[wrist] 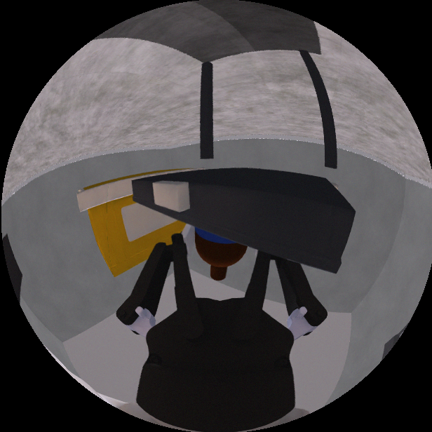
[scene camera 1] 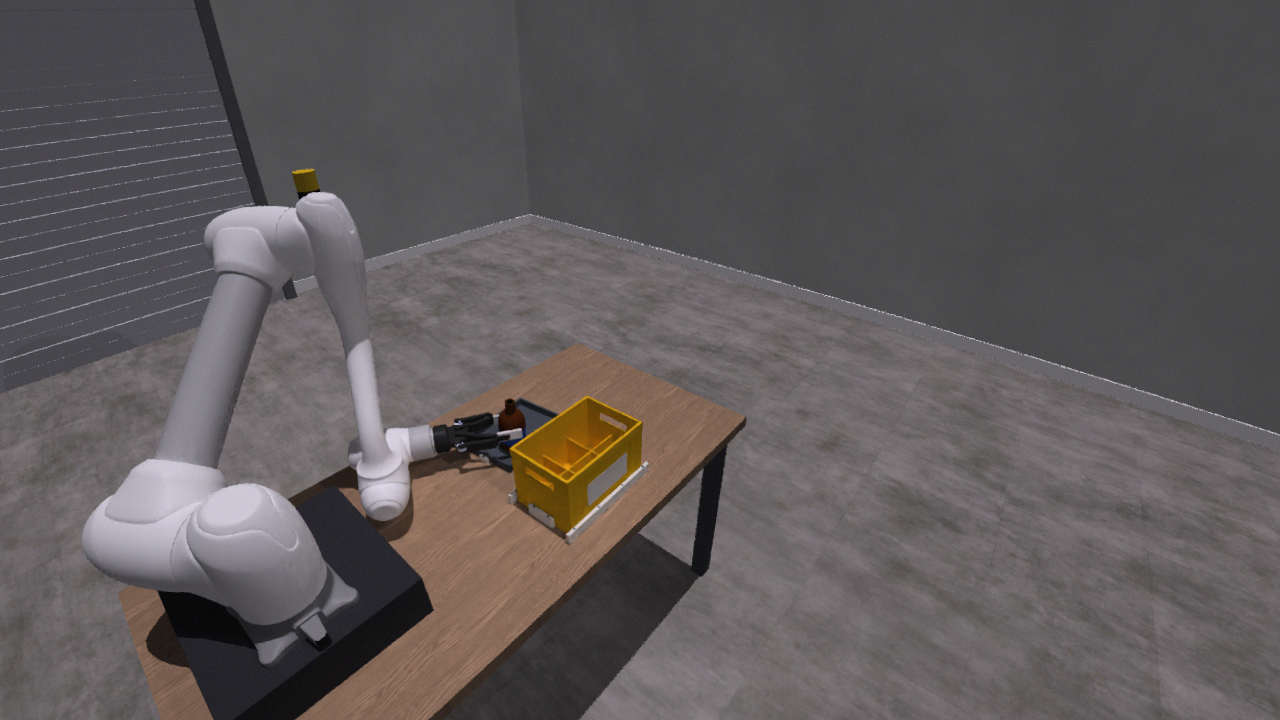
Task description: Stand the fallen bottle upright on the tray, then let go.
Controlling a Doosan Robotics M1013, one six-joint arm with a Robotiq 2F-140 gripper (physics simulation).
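Places are measured from the arm's base along level axes (x back, y right, z up), in millimetres.
Pixels of known places: gripper, between the fingertips: [scene camera 1: 519,424]; arm's base, origin of its link: [scene camera 1: 293,603].
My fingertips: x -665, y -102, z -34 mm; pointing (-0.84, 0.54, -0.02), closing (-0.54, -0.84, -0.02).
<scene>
Ahead of a thing's pixels: the offset from my fingertips to its top centre. "pt": to the spot under its first point. Level surfaces: height alone.
The brown bottle @(dx +18, dy -10, dz +89 mm) [scene camera 1: 512,419] [wrist: 220,252] with a blue label is upright, neck up, over the dark tray @(pt dx -119, dy -45, dz -69 mm) [scene camera 1: 540,417] [wrist: 260,215]. My gripper [scene camera 1: 506,428] [wrist: 222,222] reaches in sideways, level, and is shut on the bottle, with one finger on each side of its body. In the scene view a finger and the crate hide the bottle's base. In the wrist view the tray covers the bottle's lower part and the fingertips, so contact between base and tray cannot be seen.
A yellow crate @(dx +21, dy +246, dz +100 mm) [scene camera 1: 547,494] [wrist: 107,240] with dividers stands close beside the tray, inside a white edging @(pt dx +42, dy +351, dz -69 mm) [scene camera 1: 608,508] [wrist: 110,193] on the wooden table @(dz -75 mm) [scene camera 1: 501,564]. The arm's black base block [scene camera 1: 384,617] is at the near end. A yellow post [scene camera 1: 305,180] shows behind the arm.
</scene>
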